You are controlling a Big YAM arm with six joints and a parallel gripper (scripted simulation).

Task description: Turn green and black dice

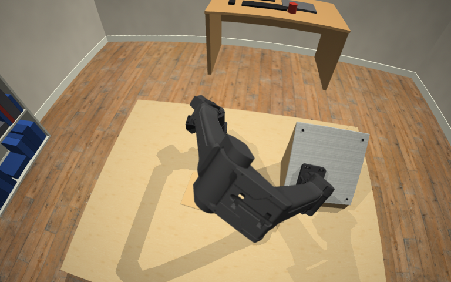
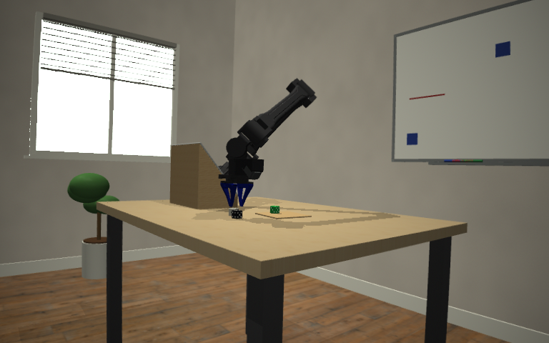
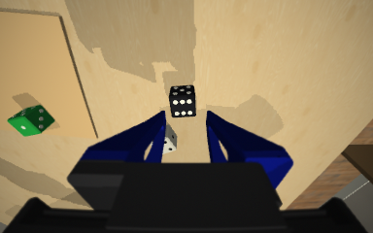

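The black die lies 3 cm below my hand. Also, from my hand: tan mat (1 cm ahead, 18 cm to the left, 4 cm below); then white die (6 cm behind, 2 cm to the left, 3 cm below); then green die (3 cm behind, 17 cm to the left, 3 cm below).
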